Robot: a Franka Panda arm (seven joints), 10 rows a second.
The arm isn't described. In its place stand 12 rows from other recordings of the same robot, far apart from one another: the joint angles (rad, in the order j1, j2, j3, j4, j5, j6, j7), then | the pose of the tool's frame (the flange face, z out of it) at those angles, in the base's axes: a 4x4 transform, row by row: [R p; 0 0 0 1], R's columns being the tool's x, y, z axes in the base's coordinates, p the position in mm.
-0.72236, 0.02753, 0.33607, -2.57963, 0.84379, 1.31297, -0.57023 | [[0.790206 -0.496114 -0.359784 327.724], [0.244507 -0.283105 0.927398 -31.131], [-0.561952 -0.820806 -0.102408 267.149], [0 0 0 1]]
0.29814, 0.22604, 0.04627, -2.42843, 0.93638, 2.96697, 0.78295 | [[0.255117 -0.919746 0.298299 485.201], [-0.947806 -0.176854 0.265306 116.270], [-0.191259 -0.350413 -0.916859 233.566], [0 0 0 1]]
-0.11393, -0.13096, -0.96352, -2.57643, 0.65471, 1.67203, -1.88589 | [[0.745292 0.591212 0.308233 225.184], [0.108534 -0.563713 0.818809 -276.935], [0.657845 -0.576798 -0.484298 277.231], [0 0 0 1]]
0.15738, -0.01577, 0.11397, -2.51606, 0.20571, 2.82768, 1.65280 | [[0.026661 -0.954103 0.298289 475.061], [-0.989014 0.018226 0.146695 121.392], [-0.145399 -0.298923 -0.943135 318.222], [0 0 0 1]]
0.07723, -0.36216, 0.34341, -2.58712, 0.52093, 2.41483, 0.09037 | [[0.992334 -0.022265 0.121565 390.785], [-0.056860 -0.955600 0.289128 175.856], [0.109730 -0.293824 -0.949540 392.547], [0 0 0 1]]
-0.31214, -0.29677, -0.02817, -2.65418, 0.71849, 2.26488, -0.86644 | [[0.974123 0.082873 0.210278 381.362], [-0.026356 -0.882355 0.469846 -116.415], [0.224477 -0.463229 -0.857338 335.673], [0 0 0 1]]
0.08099, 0.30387, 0.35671, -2.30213, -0.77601, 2.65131, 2.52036 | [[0.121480 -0.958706 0.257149 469.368], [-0.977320 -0.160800 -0.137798 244.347], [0.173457 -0.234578 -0.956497 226.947], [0 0 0 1]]
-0.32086, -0.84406, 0.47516, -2.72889, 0.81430, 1.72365, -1.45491 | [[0.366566 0.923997 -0.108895 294.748], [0.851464 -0.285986 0.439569 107.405], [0.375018 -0.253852 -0.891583 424.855], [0 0 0 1]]
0.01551, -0.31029, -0.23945, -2.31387, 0.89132, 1.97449, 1.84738 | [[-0.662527 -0.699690 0.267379 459.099], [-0.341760 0.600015 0.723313 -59.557], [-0.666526 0.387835 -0.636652 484.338], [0 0 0 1]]
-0.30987, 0.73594, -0.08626, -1.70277, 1.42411, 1.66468, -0.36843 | [[0.799611 -0.514946 0.308954 625.295], [-0.379142 -0.033929 0.924716 -149.969], [-0.465697 -0.856551 -0.222368 184.194], [0 0 0 1]]
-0.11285, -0.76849, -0.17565, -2.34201, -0.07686, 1.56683, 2.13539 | [[-0.719654 -0.694325 -0.003337 294.885], [-0.693674 0.718753 0.047010 -112.559], [-0.030241 0.036145 -0.998889 586.401], [0 0 0 1]]
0.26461, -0.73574, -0.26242, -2.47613, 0.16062, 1.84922, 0.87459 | [[0.665822 -0.742673 0.071546 345.136], [-0.718811 -0.612802 0.328306 0.275], [-0.199981 -0.270021 -0.941858 536.468], [0 0 0 1]]
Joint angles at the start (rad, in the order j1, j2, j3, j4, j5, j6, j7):
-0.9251 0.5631 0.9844 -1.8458 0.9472 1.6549 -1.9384
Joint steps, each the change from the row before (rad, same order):
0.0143 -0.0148 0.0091 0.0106 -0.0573 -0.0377 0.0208
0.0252 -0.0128 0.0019 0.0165 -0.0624 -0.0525 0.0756
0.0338 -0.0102 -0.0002 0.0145 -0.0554 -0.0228 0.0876
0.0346 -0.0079 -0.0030 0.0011 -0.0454 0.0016 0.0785
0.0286 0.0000 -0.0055 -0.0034 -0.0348 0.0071 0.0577
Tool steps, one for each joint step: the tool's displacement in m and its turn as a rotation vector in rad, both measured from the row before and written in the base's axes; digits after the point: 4 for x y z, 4 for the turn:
-0.0063 0.0125 0.0075 -0.0452 -0.0070 0.0759
-0.0074 0.0141 0.0067 -0.0671 0.0468 0.0817
-0.0048 0.0163 0.0040 -0.0831 0.0510 0.0533
-0.0047 0.0162 -0.0021 -0.0827 0.0464 0.0297
-0.0037 0.0119 -0.0059 -0.0624 0.0369 0.0175

